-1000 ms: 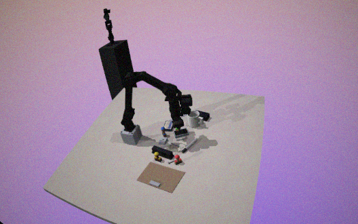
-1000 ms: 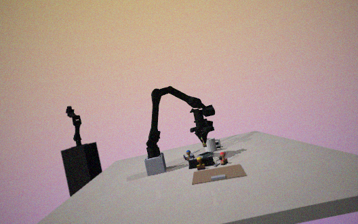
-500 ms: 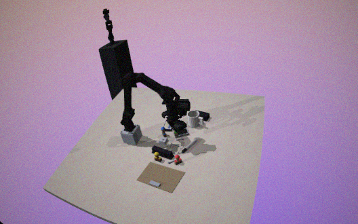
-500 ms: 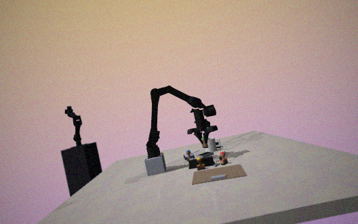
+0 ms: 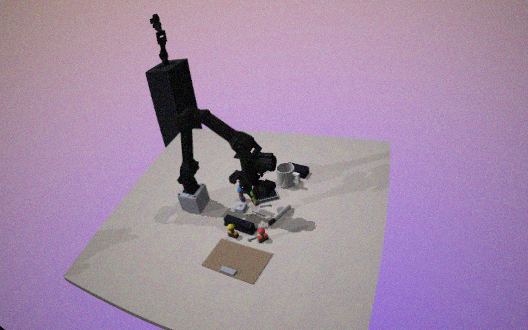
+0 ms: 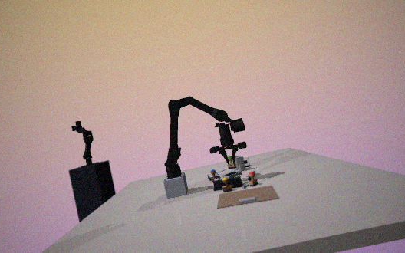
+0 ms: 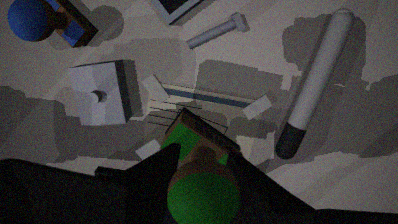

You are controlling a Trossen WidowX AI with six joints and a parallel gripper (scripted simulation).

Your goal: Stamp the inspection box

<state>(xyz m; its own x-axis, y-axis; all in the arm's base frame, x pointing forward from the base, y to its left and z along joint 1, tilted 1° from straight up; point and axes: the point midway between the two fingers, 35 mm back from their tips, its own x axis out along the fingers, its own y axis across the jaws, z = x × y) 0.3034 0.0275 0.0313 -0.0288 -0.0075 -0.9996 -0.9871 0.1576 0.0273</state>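
Now: the lined paper slip 90 mm below my gripper tip and 20 mm to the right of it. Also, from my gripper tip: small grey cube 90 mm behind, 80 mm below, 10 mm to the left; then green-knobbed stamp right at my gripper tip; then marker 90 mm ahead, 80 mm below.
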